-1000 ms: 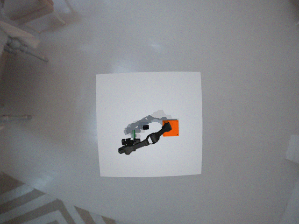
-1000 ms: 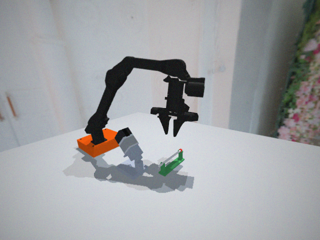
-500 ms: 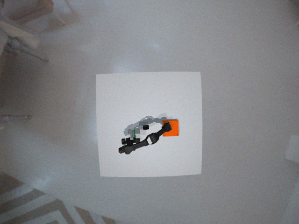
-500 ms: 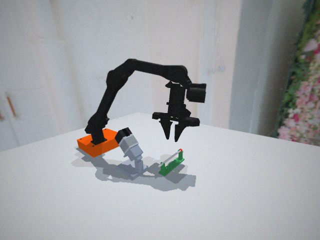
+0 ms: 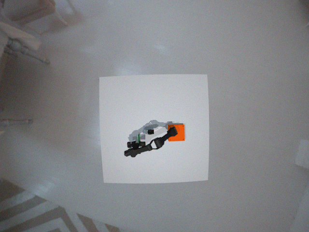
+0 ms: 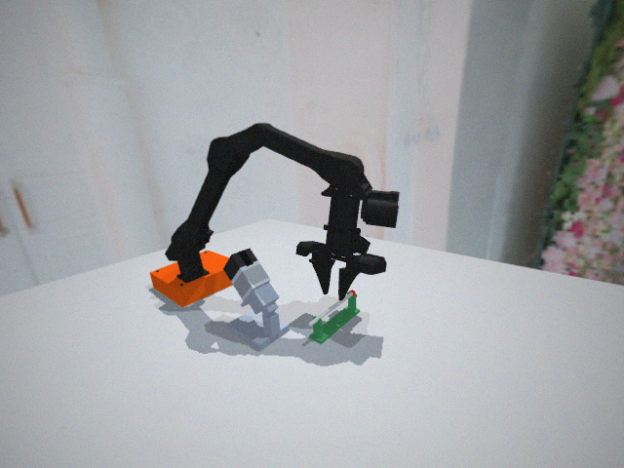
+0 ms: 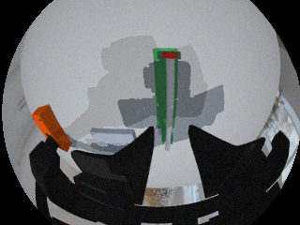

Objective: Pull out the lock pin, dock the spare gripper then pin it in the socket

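Right now the green cradle is 10 mm to the left of my gripper tip and 40 mm below it. Also, from my gripper tip: grey mount: 90 mm behind, 110 mm to the right, 10 mm below; then spare gripper: 120 mm behind, 120 mm to the right, 50 mm above.
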